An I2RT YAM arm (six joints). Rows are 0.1 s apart.
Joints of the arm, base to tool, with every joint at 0 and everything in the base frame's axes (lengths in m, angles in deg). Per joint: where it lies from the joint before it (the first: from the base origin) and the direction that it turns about. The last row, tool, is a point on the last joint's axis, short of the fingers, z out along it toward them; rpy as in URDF.
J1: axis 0 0 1 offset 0 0 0.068
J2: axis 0 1 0 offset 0.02 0.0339 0.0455
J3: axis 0 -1 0 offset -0.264 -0.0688 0
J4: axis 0 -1 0 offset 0.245 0.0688 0.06
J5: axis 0 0 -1 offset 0.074 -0.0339 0.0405
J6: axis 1 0 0 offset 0.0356 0 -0.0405
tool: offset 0 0 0 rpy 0 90 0
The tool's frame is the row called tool.
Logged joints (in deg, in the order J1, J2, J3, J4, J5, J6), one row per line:
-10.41, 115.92, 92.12, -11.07, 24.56, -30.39
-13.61, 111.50, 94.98, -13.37, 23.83, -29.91
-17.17, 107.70, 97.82, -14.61, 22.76, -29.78
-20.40, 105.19, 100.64, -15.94, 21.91, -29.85
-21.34, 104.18, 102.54, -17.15, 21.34, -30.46
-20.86, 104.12, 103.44, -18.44, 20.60, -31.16
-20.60, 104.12, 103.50, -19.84, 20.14, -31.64
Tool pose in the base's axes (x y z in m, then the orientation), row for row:
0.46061, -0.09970, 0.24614, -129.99, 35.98, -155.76
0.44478, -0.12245, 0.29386, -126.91, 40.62, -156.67
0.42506, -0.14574, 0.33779, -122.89, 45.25, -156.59
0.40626, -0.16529, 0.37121, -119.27, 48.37, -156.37
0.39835, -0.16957, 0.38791, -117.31, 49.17, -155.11
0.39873, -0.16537, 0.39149, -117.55, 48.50, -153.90
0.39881, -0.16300, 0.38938, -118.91, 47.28, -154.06
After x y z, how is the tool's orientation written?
As angles about the fixed x, y, z axes (roll, pitch, yaw), in degrees.
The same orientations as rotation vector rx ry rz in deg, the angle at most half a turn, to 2 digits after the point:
-7.89, 128.64, -49.42
-2.58, 124.28, -50.66
2.24, 119.35, -52.19
5.91, 115.65, -53.92
6.23, 114.10, -54.62
4.45, 114.47, -54.02
3.06, 115.87, -53.51

